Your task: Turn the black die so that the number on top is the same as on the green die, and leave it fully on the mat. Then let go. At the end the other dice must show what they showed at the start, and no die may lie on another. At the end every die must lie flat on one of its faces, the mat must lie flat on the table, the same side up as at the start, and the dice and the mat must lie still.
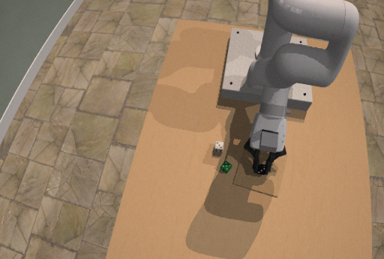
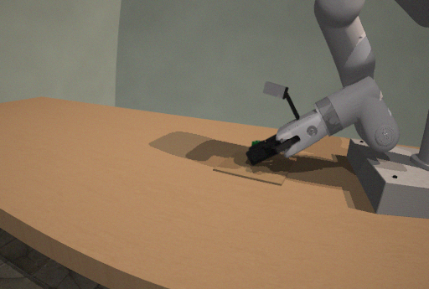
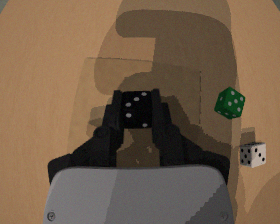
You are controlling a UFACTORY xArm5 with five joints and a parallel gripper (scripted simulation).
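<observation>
Now: hand 10 mm short of the black die and 10 mm above it. Round my hand: tan mat: 30 mm below; then green die: 100 mm to the right, 30 mm ahead, 20 mm below; then white die: 140 mm to the right, 20 mm below, 20 mm behind.
</observation>
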